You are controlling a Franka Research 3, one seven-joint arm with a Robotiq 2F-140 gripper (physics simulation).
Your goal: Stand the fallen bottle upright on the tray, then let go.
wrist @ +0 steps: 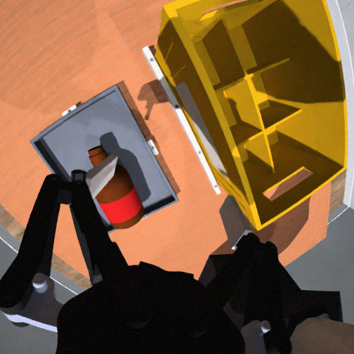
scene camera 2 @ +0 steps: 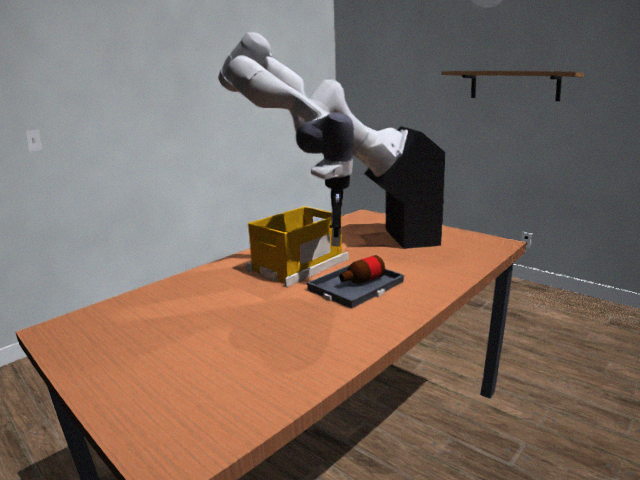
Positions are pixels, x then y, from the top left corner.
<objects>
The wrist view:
my gripper: 171, 184
yellow crate: 260, 93
dark grey tray: 106, 119
brown bottle: 118, 199
white strip: 147, 54
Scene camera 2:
my gripper: 335, 234
yellow crate: 287, 243
dark grey tray: 350, 294
brown bottle: 364, 270
</objects>
